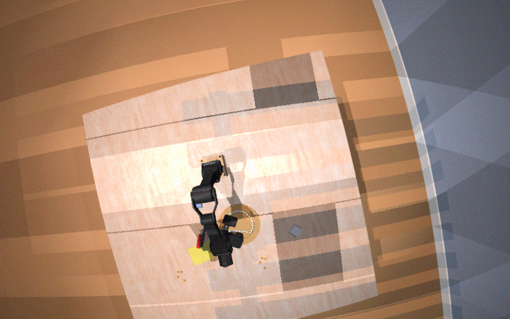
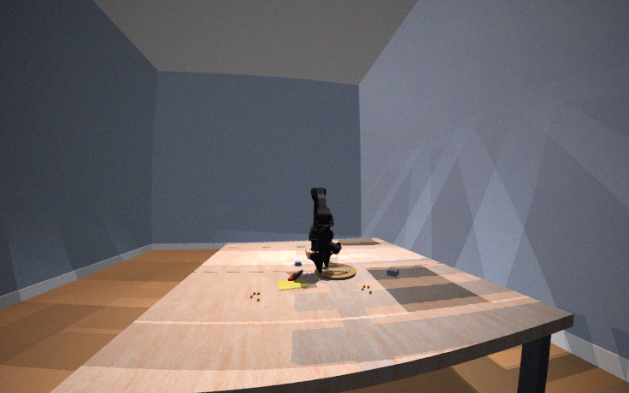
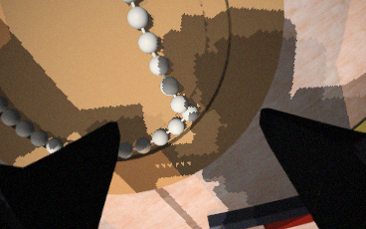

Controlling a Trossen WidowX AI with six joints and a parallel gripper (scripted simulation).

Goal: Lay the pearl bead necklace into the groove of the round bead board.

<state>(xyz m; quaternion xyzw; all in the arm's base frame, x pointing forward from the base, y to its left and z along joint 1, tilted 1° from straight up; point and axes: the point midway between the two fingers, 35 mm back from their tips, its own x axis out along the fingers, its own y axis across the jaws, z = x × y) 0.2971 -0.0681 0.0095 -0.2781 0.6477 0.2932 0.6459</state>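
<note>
The round bead board lies 10 mm behind my gripper tip, 60 mm to the left of it and 10 mm below it. From my gripper tip the other things lie so: blue block (180 mm behind, 80 mm to the right, 10 mm below); yellow note (60 mm ahead, 170 mm to the right, 20 mm below); red marker (10 mm behind, 130 mm to the right, 10 mm below).
</note>
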